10 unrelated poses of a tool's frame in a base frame.
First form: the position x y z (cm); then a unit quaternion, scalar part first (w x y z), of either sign.
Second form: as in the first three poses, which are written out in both.
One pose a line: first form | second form
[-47.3, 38.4, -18.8, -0.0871, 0.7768, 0.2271, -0.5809] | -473, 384, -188; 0.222, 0.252, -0.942; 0.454, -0.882, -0.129; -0.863, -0.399, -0.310
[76.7, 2.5, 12.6, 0.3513, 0.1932, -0.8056, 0.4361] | 767, 25, 126; -0.678, -0.618, -0.398; -0.005, 0.545, -0.838; 0.735, -0.567, -0.373
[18.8, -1.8, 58.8, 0.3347, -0.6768, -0.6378, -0.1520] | 188, -18, 588; 0.140, 0.965, -0.221; 0.762, 0.038, 0.647; 0.633, -0.259, -0.730
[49.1, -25.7, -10.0, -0.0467, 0.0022, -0.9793, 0.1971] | 491, -257, -100; -0.996, 0.014, 0.092; -0.023, 0.922, -0.386; -0.091, -0.386, -0.918
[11.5, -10.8, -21.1, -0.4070, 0.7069, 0.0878, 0.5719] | 115, -108, -211; 0.331, 0.590, 0.737; -0.341, -0.653, 0.676; 0.880, -0.475, -0.015
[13.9, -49.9, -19.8, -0.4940, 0.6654, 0.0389, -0.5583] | 139, -499, -198; 0.374, -0.500, -0.781; 0.603, -0.509, 0.614; -0.705, -0.701, 0.111
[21.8, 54.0, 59.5, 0.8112, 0.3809, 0.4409, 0.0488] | 218, 540, 595; 0.606, 0.257, 0.753; 0.415, 0.705, -0.575; -0.678, 0.661, 0.321
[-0.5, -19.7, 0.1, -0.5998, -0.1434, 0.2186, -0.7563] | -5, -197, 1; -0.239, -0.970, -0.045; 0.844, -0.185, -0.503; 0.479, -0.159, 0.863
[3.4, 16.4, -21.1, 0.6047, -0.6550, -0.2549, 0.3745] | 34, 164, -211; 0.590, -0.119, -0.799; 0.787, -0.139, 0.601; -0.182, -0.983, 0.012
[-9.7, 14.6, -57.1, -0.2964, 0.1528, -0.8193, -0.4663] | -97, 146, -571; -0.778, -0.527, 0.343; 0.026, 0.518, 0.855; -0.628, 0.674, -0.389
